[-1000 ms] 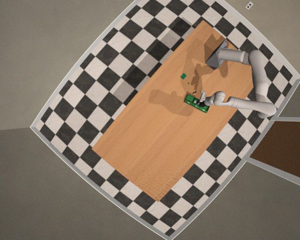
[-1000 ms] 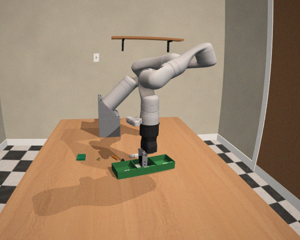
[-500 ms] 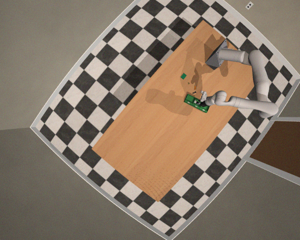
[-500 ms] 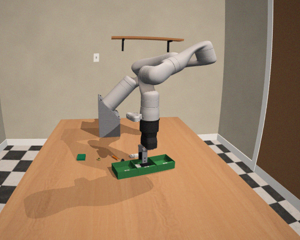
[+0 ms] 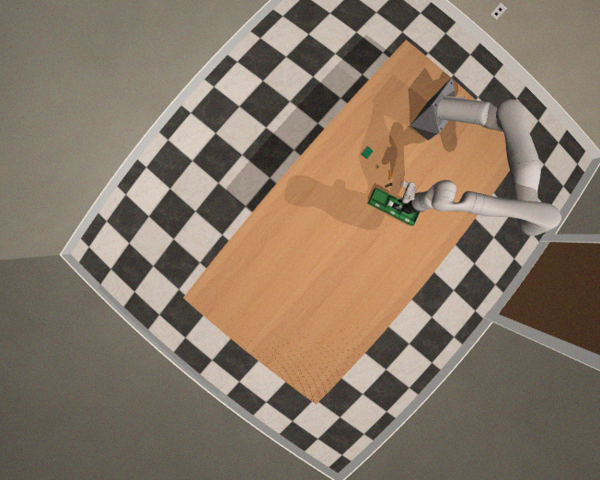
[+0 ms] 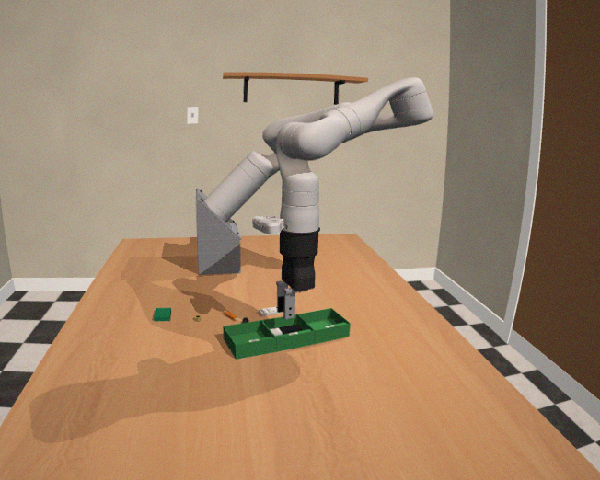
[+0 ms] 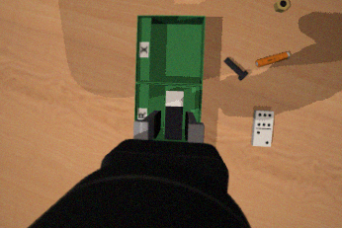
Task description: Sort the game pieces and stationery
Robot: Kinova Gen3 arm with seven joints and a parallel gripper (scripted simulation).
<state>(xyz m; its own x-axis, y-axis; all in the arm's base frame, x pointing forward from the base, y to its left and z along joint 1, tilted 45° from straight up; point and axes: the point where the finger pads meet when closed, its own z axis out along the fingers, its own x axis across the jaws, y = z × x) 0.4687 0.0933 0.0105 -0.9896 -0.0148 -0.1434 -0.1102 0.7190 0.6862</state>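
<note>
Now: hand 1 cm short of the green three-compartment tray and 6 cm above it. From my hand the other things lie so: dark piece 8 cm behind, 7 cm to the right, 7 cm below; then orange stick 12 cm behind, 10 cm to the right, 7 cm below; then white domino 12 cm behind, 7 cm below.
</note>
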